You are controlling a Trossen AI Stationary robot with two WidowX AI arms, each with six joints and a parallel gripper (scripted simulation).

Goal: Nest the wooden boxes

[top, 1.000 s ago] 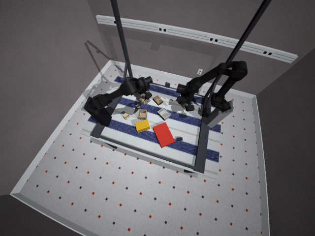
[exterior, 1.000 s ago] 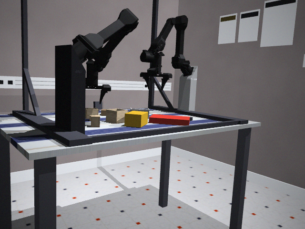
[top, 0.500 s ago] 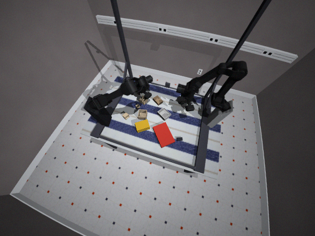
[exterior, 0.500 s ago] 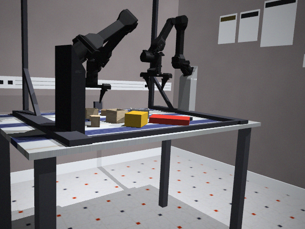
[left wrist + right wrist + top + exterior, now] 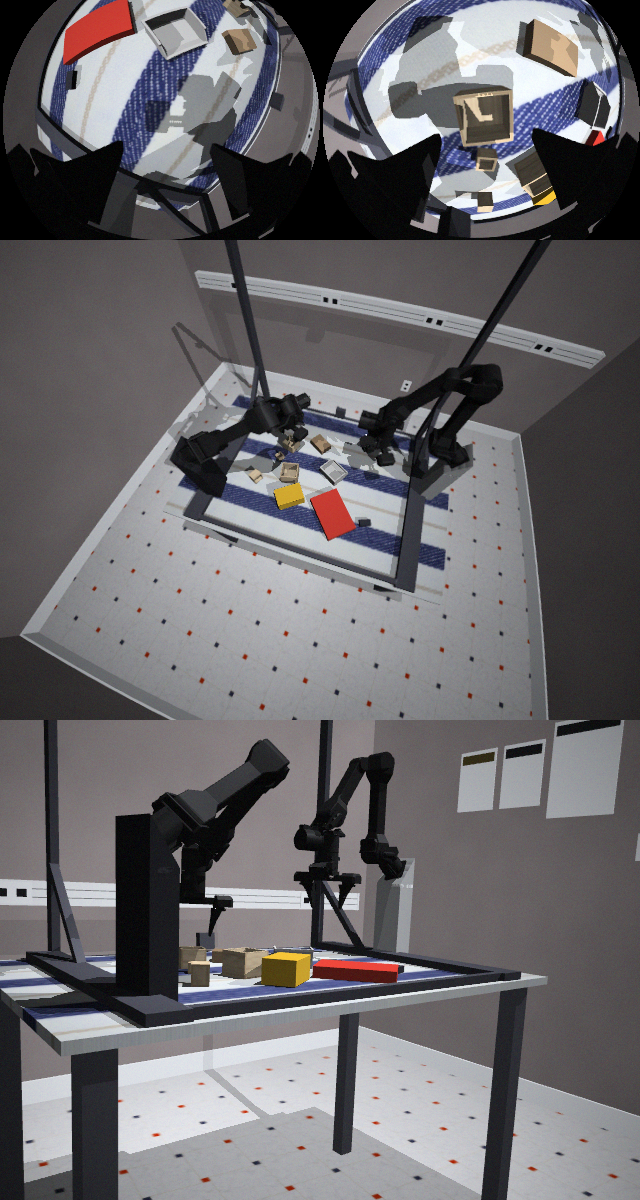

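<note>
The medium wooden box lies 100 mm below my right hand. From my right hand the other things lie so: white box (210 mm to the left, 150 mm ahead, 80 mm below); then tiny wooden box (100 mm below, 70 mm ahead, 50 mm to the right); then brown block (150 mm to the left, 100 mm below, 10 mm behind).
</note>
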